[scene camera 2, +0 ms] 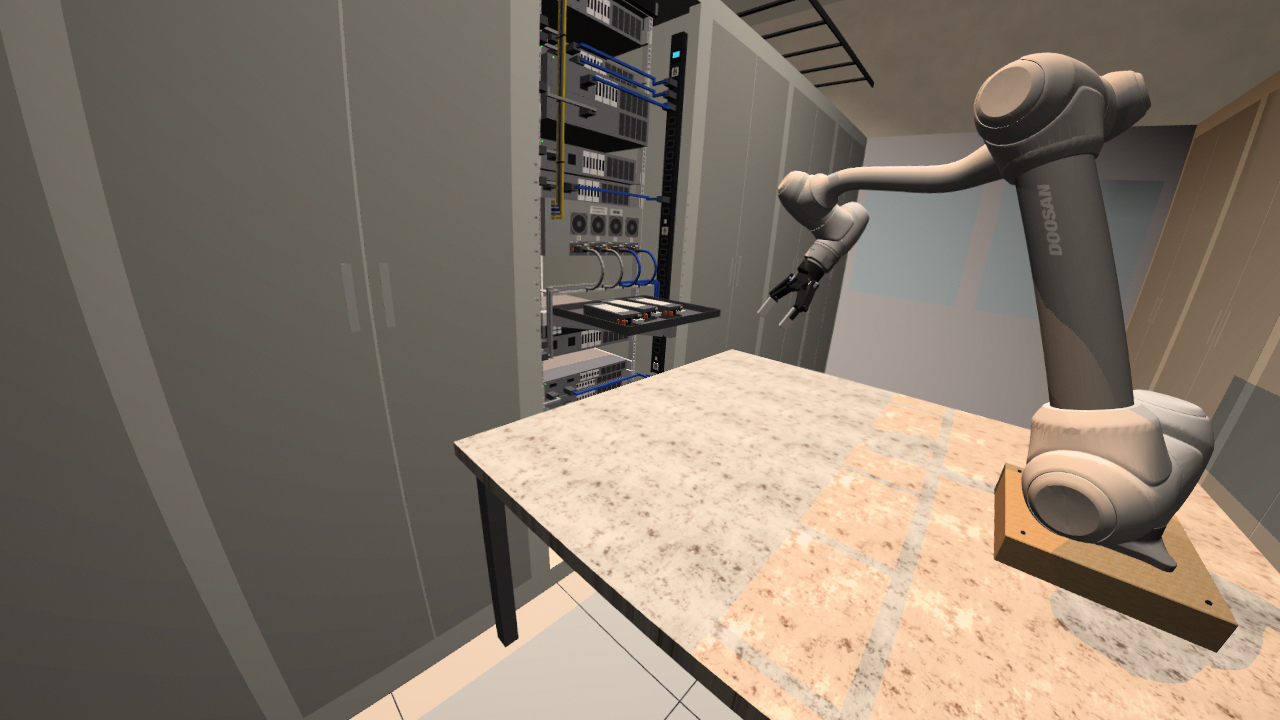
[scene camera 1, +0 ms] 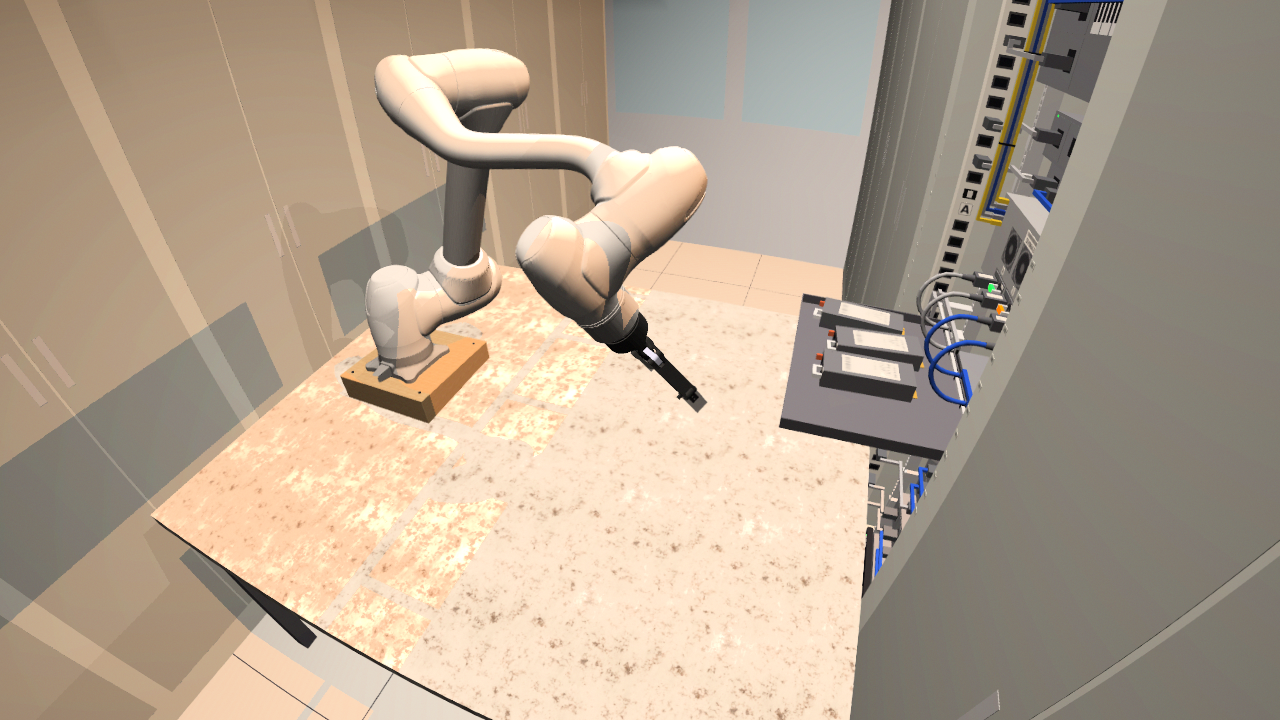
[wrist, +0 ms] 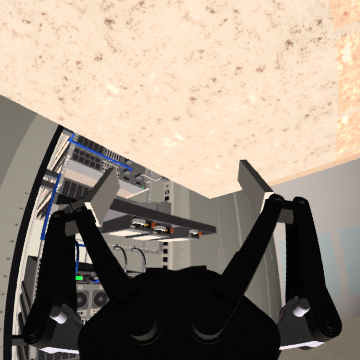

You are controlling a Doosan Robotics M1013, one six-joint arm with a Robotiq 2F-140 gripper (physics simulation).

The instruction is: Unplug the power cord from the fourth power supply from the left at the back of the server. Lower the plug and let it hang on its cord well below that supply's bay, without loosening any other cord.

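Frame: origin at the arm's base, x up, y ahead, z left, level; millimetres.
Where they show: gripper, fingertip midpoint: [scene camera 2: 770,321] [wrist: 176,173]; arm's base, link origin: [scene camera 1: 408,360].
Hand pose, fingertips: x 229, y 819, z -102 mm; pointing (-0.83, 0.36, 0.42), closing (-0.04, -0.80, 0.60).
Things, the pixels of their top centre, and the offset from my fingertips. "*": a spot on its surface instead. Level surfaces: height alone.
- server, surface spot: [scene camera 1: 1015,255] * dx +260, dy +575, dz +272 mm
- fourth cord, surface spot: [scene camera 1: 971,342] * dx +178, dy +482, dz +61 mm
- stone-topped table, surface height: dx -299 mm
The server [scene camera 1: 1015,255] [scene camera 2: 597,223] [wrist: 90,298] sits in the open rack with a row of fans above its power plugs. In scene camera 2, two grey cords hang at the left and two blue cords at the right. The fourth cord [scene camera 1: 971,342] [scene camera 2: 654,265] is the rightmost blue one there. It loops down from the plug row; its plug is too small to judge in detail and is hidden by the cabinet edge in scene camera 1. My gripper [scene camera 1: 696,404] [scene camera 2: 773,317] [wrist: 176,173] is open and empty, above the table and well away from the cords.
A dark shelf [scene camera 1: 805,413] [scene camera 2: 699,316] [wrist: 202,227] juts out below the cords, bearing three loose power supply modules [scene camera 1: 866,370]. The stone-topped table [scene camera 1: 662,537] [scene camera 2: 626,465] [wrist: 175,75] lies below my arm. A cabinet side [scene camera 1: 1136,402] stands beside the rack opening.
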